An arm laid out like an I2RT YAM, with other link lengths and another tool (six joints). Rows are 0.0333 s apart.
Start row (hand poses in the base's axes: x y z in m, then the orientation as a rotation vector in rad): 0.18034, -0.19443, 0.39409, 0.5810, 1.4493, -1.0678
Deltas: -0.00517, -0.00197, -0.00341, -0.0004, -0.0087, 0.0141; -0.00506, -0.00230, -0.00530, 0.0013, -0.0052, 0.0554; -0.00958, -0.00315, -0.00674, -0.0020, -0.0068, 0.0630; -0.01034, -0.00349, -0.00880, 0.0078, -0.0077, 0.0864; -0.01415, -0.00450, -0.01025, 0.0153, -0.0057, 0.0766; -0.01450, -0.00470, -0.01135, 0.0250, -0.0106, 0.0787; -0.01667, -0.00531, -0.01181, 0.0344, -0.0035, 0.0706; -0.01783, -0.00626, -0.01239, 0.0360, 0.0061, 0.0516; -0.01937, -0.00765, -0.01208, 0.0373, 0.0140, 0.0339; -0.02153, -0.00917, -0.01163, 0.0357, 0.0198, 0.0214
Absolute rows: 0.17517, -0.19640, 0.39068, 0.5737, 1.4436, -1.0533; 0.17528, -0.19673, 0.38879, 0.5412, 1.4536, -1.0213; 0.17076, -0.19758, 0.38735, 0.5337, 1.4513, -1.0168; 0.17000, -0.19792, 0.38529, 0.5228, 1.4595, -0.9915; 0.16619, -0.19893, 0.38384, 0.5348, 1.4645, -0.9950; 0.16584, -0.19913, 0.38274, 0.5422, 1.4663, -0.9848; 0.16367, -0.19974, 0.38228, 0.5519, 1.4770, -0.9878; 0.16251, -0.20069, 0.38170, 0.5634, 1.4838, -1.0056; 0.16097, -0.20208, 0.38201, 0.5746, 1.4890, -1.0220; 0.15881, -0.20360, 0.38246, 0.5805, 1.4913, -1.0353
